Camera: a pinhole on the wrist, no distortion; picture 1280 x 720 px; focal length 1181.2 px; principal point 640.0 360.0 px. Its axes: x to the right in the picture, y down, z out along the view. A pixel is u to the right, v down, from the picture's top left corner.
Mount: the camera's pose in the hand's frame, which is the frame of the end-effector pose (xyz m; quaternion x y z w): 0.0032 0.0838 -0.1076 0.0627 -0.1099 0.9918 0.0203
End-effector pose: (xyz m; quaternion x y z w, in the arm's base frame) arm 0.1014 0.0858 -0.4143 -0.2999 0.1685 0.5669 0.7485
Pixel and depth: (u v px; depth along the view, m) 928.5 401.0 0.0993
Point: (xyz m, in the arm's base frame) 0.0432 0.0837 -0.4311
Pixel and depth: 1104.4 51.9 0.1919
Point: -0.0087 0.1310 -0.3356
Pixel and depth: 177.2 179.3 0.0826
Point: 0.0446 0.1151 -0.4835
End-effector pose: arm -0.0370 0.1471 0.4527 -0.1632 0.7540 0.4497 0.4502
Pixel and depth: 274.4 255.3 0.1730
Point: -0.0877 0.2380 0.4092
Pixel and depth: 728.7 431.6 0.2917
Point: 0.0452 0.2945 0.4083
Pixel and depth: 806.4 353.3 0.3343
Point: 0.0746 0.3373 0.4201
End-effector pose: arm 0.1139 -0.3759 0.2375 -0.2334 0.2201 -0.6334 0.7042
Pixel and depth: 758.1 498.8 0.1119
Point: 0.1508 -0.3766 0.2086
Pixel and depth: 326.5 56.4 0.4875
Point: 0.4356 -0.5444 0.4745
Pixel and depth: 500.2 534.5 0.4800
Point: 0.2547 -0.4801 0.5578
